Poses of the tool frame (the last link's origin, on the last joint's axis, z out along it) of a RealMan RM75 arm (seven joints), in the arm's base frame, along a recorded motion.
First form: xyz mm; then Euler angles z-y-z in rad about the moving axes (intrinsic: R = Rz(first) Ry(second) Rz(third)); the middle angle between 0 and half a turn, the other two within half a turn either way.
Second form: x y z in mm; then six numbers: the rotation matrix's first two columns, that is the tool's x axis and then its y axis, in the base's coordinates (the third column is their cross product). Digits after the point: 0 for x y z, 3 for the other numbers.
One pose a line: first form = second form
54 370 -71 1.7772 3.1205 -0.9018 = 54 370 -71 0.895 -0.446 -0.013 -0.446 -0.895 -0.017
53 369 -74 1.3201 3.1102 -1.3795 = 53 369 -74 0.904 -0.428 -0.006 -0.428 -0.903 -0.031
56 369 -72 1.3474 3.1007 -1.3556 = 56 369 -72 0.905 -0.424 -0.009 -0.424 -0.905 -0.040
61 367 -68 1.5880 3.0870 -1.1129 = 61 367 -68 0.904 -0.426 -0.024 -0.427 -0.903 -0.049
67 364 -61 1.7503 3.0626 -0.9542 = 67 364 -61 0.906 -0.422 -0.046 -0.424 -0.903 -0.064
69 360 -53 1.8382 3.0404 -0.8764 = 69 360 -53 0.909 -0.411 -0.065 -0.415 -0.906 -0.078
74 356 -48 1.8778 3.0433 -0.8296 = 74 356 -48 0.906 -0.418 -0.066 -0.422 -0.904 -0.072
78 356 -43 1.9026 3.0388 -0.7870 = 78 356 -43 0.898 -0.433 -0.072 -0.438 -0.896 -0.073
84 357 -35 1.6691 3.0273 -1.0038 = 84 357 -35 0.892 -0.448 -0.061 -0.452 -0.887 -0.096
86 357 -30 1.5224 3.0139 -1.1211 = 86 357 -30 0.879 -0.474 -0.055 -0.477 -0.871 -0.115
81 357 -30 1.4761 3.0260 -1.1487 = 81 357 -30 0.870 -0.491 -0.047 -0.494 -0.863 -0.105
